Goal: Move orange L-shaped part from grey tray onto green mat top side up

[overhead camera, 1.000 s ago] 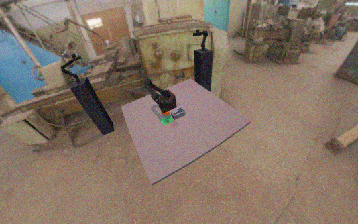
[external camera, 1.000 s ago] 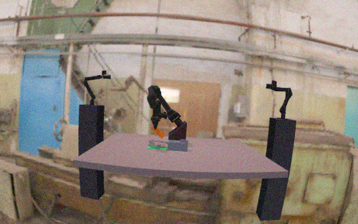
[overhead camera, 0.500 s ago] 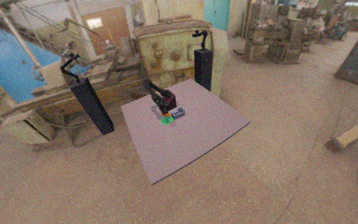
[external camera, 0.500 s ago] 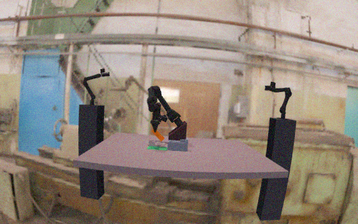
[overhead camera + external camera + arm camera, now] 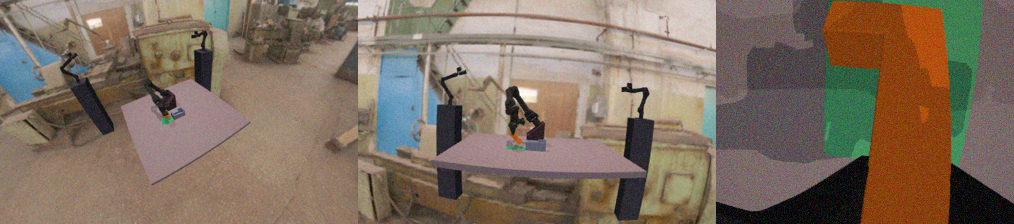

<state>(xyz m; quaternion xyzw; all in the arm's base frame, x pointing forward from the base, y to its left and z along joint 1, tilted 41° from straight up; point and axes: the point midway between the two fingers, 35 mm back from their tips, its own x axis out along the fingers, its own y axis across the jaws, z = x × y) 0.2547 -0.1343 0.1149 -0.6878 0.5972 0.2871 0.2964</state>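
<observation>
The orange L-shaped part lies 3 cm to the left of my gripper tip, 3 cm below it and 2 cm behind it. From my gripper tip the other things lie so: green mat 12 cm below, 2 cm to the left.
</observation>
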